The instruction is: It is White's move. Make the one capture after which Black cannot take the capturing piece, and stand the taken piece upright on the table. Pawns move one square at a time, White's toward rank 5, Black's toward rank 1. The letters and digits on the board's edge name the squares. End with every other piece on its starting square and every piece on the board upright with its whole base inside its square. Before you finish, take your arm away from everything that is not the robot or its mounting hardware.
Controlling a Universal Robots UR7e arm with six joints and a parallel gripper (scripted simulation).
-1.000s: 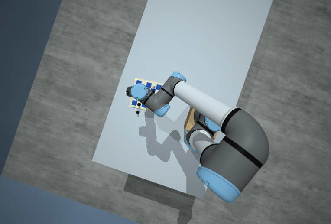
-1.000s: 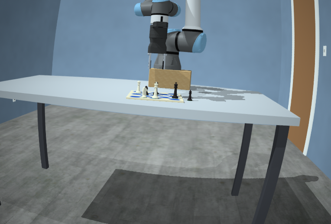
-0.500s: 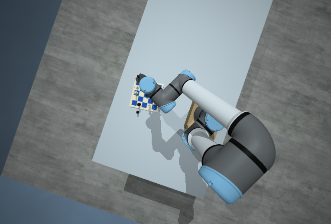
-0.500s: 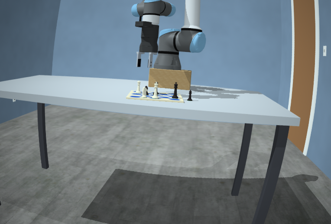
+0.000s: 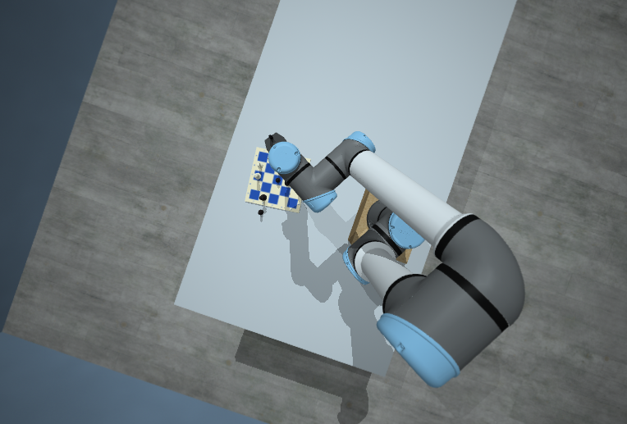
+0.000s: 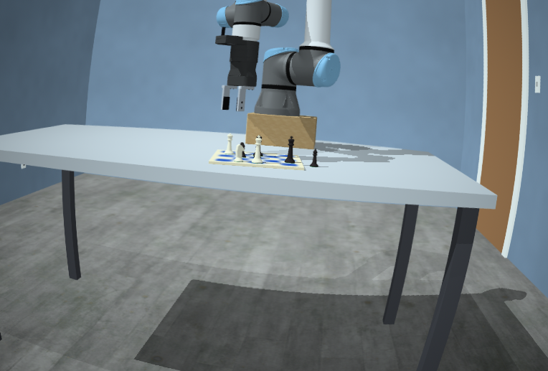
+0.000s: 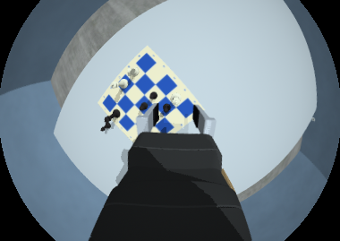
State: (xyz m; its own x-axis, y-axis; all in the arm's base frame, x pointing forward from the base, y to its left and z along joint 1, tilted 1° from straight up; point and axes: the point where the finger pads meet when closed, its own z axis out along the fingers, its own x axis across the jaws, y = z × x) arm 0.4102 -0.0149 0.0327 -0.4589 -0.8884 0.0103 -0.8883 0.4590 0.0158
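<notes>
The white pawn-like piece lies 100 mm below my hand. From my hand the other things lie so: tall black piece: 170 mm to the left, 100 mm below, 40 mm ahead.
</notes>
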